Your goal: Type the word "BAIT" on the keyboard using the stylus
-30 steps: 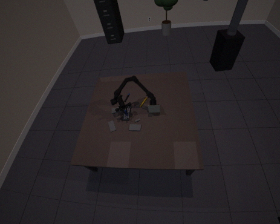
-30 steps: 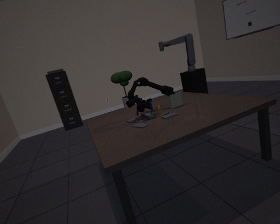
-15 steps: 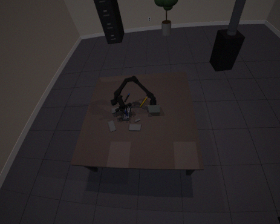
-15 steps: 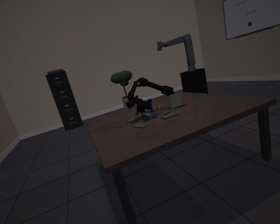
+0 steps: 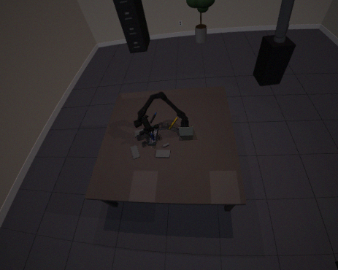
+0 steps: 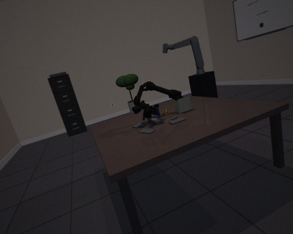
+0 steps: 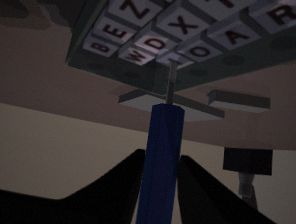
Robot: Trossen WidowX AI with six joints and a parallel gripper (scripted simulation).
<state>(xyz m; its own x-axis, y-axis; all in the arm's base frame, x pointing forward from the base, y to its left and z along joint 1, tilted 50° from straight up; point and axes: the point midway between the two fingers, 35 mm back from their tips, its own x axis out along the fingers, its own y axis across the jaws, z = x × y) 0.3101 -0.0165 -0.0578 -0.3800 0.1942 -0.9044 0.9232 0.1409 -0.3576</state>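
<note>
Now: the eraser-like block 11 cm behind my gripper tip, 5 cm to the left of it and 6 cm below it. From my gripper tip the other things lie so: yellow pen (19 cm behind, 19 cm to the right, 6 cm below); blue stylus (1 cm below).
</note>
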